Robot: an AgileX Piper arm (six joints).
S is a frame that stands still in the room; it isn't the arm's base.
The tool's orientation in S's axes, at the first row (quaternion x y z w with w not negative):
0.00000 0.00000 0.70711 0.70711
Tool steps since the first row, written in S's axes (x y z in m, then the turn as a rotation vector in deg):
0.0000 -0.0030 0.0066 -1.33 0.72 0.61
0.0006 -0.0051 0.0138 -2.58 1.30 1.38
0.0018 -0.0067 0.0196 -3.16 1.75 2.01
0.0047 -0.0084 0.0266 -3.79 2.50 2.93
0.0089 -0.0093 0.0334 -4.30 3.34 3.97
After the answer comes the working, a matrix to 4 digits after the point.
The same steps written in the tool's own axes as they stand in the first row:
-0.0030 0.0000 0.0066 0.72 1.33 0.61
-0.0051 -0.0006 0.0138 1.30 2.58 1.38
-0.0067 -0.0018 0.0196 1.75 3.16 2.01
-0.0084 -0.0047 0.0266 2.50 3.79 2.93
-0.0093 -0.0089 0.0334 3.34 4.30 3.97

The tool's axes in the first row as the columns of a matrix, in S's axes (rounded; the answer above uses it unrounded):
0.0000 -1.0000 0.0000
1.0000 0.0000 0.0000
0.0000 0.0000 1.0000

